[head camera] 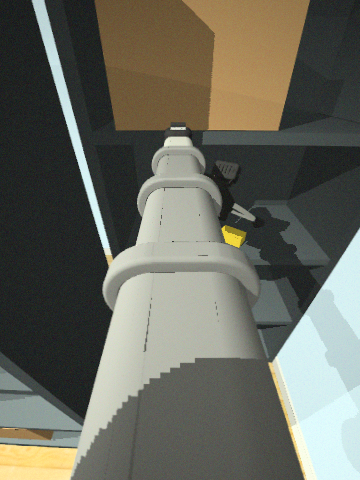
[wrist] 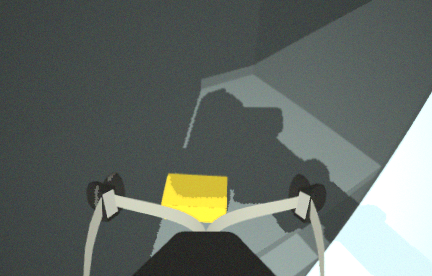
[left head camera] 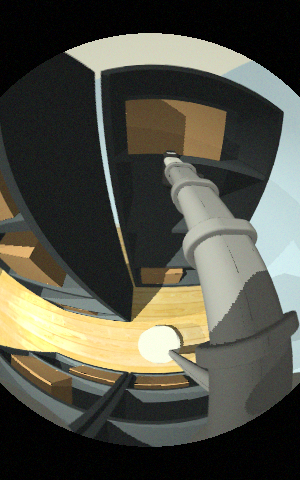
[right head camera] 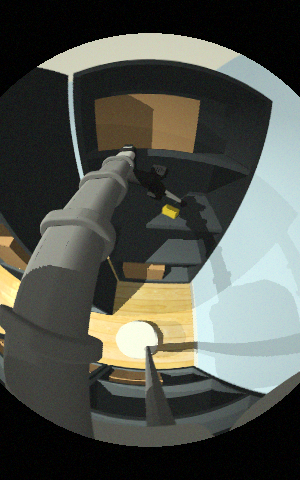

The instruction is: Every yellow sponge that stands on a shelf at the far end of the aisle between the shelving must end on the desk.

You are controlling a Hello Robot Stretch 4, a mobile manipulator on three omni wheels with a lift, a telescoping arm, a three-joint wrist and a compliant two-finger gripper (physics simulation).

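Frame: origin at the robot's base, x back, y left, z down, level; centimetres.
Seen in the pictures: gripper, between the fingertips: (head camera: 234,216) (wrist: 207,190) (right head camera: 169,198); robot's base, origin of its link: (left head camera: 158,343) (right head camera: 137,338).
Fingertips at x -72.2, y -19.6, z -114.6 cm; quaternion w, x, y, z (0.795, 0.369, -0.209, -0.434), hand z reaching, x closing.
Offsets run from my fingertips to a thing's top centre. Level surfaces: height alone.
A yellow sponge @[dx -9.8, dy -3.8, dz +13.8 cm] (head camera: 234,236) (right head camera: 170,211) (wrist: 187,187) lies on a grey shelf board @[dz +18.3 cm] (head camera: 305,245) (right head camera: 160,222) (wrist: 320,140) in the dark shelving. In the left head view the sponge does not show. My gripper (right head camera: 169,198) (wrist: 207,190) is open, its two fingertips wide apart. In the wrist view the sponge shows between the fingers, left of centre, partly behind the finger linkage; nothing is gripped. How far the fingertips are from the sponge is hard to tell. In the head view the extended arm hides part of the gripper. The desk does not show.
A large brown box @[dx -14.5, dy +14.1, dz -54.4 cm] (head camera: 245,75) (left head camera: 175,127) (right head camera: 150,122) stands on the shelf above. A pale blue wall (head camera: 330,345) (right head camera: 250,250) is close on the right. A dark shelf side panel (head camera: 30,200) (left head camera: 55,150) stands on the left. A smaller box @[dx -14.5, dy +14.7, dz +82.7 cm] (left head camera: 155,275) (right head camera: 142,270) sits low in the shelving.
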